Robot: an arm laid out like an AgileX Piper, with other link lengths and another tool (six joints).
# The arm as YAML. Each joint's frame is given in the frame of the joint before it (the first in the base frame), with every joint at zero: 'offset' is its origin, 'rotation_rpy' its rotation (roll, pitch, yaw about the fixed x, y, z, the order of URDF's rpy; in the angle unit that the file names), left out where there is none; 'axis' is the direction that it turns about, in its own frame. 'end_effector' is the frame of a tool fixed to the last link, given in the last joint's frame.
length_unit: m
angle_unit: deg
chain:
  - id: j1
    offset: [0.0, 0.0, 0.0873]
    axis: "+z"
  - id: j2
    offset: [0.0, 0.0, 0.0]
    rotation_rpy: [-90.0, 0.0, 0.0]
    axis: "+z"
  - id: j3
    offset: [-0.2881, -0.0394, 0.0]
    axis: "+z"
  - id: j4
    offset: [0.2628, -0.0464, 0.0]
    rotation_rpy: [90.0, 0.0, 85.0]
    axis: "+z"
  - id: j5
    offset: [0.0, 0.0, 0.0]
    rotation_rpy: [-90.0, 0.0, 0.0]
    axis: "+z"
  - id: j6
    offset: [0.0, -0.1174, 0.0]
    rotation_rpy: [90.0, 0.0, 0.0]
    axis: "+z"
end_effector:
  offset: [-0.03, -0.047, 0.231]
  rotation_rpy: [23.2, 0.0, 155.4]
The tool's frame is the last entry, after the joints.
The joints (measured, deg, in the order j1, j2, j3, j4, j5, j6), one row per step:
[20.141 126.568 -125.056 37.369 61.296 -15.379]
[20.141 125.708 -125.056 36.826 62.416 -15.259]
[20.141 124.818 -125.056 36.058 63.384 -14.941]
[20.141 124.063 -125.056 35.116 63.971 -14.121]
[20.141 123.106 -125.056 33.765 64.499 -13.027]
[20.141 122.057 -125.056 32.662 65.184 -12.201]
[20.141 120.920 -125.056 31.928 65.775 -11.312]
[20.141 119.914 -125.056 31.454 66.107 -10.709]
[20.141 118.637 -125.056 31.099 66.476 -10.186]
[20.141 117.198 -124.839 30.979 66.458 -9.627]
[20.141 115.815 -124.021 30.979 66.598 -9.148]
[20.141 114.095 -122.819 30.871 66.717 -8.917]
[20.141 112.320 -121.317 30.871 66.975 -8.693]
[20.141 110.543 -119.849 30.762 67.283 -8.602]
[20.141 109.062 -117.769 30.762 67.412 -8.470]
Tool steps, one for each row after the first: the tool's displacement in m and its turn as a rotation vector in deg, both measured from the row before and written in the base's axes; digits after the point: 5 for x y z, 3 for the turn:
[-0.00520 -0.00198 0.00530 -0.527 -0.090 0.557]
[-0.00412 -0.00322 0.00533 -0.630 -0.170 0.294]
[-0.00195 -0.00443 0.00412 -0.569 -0.049 -0.311]
[-0.00106 -0.00651 0.00552 -0.775 -0.246 -0.609]
[-0.00229 -0.00549 0.00685 -0.646 -0.308 -0.346]
[-0.00266 -0.00408 0.00891 -0.217 -0.298 -0.418]
[-0.00177 -0.00280 0.00899 -0.015 -0.468 -0.328]
[-0.00258 -0.00241 0.01220 0.150 -0.704 -0.241]
[-0.00219 -0.00171 0.01400 0.518 -0.847 -0.417]
[-0.00486 -0.00176 0.00788 0.314 -0.118 -0.254]
[-0.00603 -0.00269 0.00828 0.117 -0.284 -0.121]
[-0.00791 -0.00258 0.00582 0.072 0.084 -0.022]
[-0.00792 -0.00302 0.00557 -0.086 -0.033 0.065]
[-0.00839 -0.00293 -0.00216 -0.211 0.745 -0.025]

